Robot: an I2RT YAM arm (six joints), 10 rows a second.
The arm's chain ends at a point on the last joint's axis. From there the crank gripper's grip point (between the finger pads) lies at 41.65 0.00 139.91 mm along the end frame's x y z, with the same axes.
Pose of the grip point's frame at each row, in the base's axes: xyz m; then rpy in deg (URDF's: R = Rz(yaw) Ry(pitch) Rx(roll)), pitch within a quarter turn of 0, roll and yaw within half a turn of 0:
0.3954 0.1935 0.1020 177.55 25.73 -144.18
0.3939 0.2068 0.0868 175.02 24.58 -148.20
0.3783 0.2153 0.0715 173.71 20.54 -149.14
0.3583 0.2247 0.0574 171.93 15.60 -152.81
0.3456 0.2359 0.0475 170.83 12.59 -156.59
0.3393 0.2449 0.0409 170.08 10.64 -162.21
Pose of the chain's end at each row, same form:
0.3801 0.1751 0.2460 177.55 25.73 -144.18
0.3832 0.1859 0.2309 175.02 24.58 -148.20
0.3778 0.1971 0.2163 173.71 20.54 -149.14
0.3698 0.2085 0.2020 171.93 15.60 -152.81
0.3641 0.2196 0.1914 170.83 12.59 -156.59
0.3614 0.2267 0.1840 170.08 10.64 -162.21

